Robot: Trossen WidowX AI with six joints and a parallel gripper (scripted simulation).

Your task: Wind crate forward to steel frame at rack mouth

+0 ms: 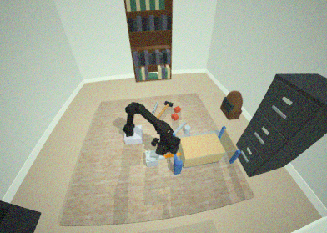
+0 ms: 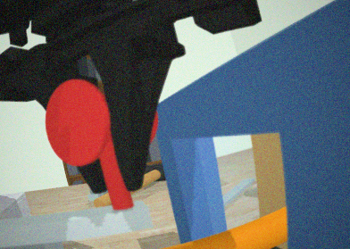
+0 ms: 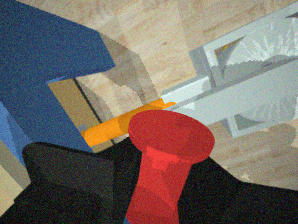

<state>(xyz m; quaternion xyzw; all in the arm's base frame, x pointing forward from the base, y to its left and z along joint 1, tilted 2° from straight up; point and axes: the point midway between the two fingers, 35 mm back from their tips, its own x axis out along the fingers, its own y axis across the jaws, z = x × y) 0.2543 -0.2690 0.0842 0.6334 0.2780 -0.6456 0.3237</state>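
My gripper tip is 4 cm past the winch handle and 1 cm above it. Round my gripper tip: blue frame (6 cm ahead, 1 cm to the right, 1 cm below); then red grip (2 cm above); then grey winch (11 cm behind, 8 cm below).
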